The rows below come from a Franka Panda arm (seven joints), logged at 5 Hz.
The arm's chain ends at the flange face. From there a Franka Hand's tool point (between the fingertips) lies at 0.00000 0.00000 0.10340 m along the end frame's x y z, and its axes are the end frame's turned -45 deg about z.
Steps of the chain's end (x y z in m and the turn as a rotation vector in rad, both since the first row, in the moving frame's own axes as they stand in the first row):
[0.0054 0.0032 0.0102 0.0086 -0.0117 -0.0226]
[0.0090 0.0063 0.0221 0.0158 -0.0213 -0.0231]
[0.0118 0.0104 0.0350 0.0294 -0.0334 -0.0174]
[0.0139 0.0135 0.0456 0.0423 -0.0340 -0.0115]
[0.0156 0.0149 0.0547 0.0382 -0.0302 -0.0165]
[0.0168 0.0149 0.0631 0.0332 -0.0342 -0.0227]
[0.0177 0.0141 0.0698 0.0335 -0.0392 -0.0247]
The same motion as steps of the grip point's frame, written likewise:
[0.0013 0.0046 0.0102 0.0144 -0.0022 -0.0226]
[0.0015 0.0081 0.0221 0.0262 -0.0039 -0.0231]
[0.0007 0.0111 0.0349 0.0444 -0.0028 -0.0174]
[0.0009 0.0138 0.0454 0.0540 0.0059 -0.0115]
[0.0010 0.0166 0.0546 0.0484 0.0057 -0.0165]
[0.0012 0.0175 0.0630 0.0477 -0.0007 -0.0227]
[0.0021 0.0172 0.0697 0.0514 -0.0040 -0.0247]

